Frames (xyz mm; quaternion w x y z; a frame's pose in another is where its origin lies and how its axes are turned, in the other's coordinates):
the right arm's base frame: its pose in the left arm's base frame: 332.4 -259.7 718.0 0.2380 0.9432 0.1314 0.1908
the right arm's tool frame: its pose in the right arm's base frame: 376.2 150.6 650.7 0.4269 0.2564 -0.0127 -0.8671
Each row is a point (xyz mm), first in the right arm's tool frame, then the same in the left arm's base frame.
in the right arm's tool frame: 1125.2 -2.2 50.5
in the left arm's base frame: 117.3 180.2 137.8
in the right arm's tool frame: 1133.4 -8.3 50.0
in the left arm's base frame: 107.2 181.4 138.7
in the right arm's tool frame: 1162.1 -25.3 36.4
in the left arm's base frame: 75.4 192.5 151.6
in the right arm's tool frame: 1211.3 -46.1 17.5
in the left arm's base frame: 26.2 215.7 167.2
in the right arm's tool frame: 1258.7 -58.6 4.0
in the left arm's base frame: -16.7 241.8 175.5
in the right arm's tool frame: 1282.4 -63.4 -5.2
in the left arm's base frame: -37.0 256.7 181.5
